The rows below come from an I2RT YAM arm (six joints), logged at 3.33 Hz.
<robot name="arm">
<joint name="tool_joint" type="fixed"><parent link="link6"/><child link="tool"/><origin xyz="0 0 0" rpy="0 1.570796 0"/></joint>
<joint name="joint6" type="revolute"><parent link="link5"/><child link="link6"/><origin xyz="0.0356 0 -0.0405" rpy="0 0 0"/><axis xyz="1 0 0"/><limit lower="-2.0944" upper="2.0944"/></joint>
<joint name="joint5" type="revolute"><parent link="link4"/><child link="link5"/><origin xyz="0.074 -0.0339 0.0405" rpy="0 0 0"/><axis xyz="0 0 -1"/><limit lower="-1.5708" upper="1.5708"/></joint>
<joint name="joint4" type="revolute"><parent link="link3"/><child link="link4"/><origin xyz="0.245 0.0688 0.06" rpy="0 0 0"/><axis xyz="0 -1 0"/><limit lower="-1.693" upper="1.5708"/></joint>
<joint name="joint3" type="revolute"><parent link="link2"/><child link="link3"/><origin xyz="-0.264 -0.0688 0" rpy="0 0 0"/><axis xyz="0 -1 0"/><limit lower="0" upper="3.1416"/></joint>
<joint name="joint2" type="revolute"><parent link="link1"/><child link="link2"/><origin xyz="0.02 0.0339 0.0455" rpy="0 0 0"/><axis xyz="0 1 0"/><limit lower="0" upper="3.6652"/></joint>
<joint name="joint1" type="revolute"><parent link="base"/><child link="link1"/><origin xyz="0 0 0.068" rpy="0 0 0"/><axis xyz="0 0 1"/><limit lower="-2.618" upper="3.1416"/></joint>
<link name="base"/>
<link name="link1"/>
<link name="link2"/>
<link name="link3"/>
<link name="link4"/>
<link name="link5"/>
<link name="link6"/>
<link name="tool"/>
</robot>
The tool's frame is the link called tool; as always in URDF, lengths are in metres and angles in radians.
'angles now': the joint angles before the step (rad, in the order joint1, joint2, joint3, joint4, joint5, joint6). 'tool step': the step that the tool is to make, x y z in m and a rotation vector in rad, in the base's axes. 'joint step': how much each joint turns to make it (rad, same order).
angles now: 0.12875, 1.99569, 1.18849, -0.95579, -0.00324, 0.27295
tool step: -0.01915, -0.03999, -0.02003, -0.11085, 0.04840, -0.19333
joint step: -0.11445, -0.00002, -0.10530, 0.04502, 0.08697, 0.10069
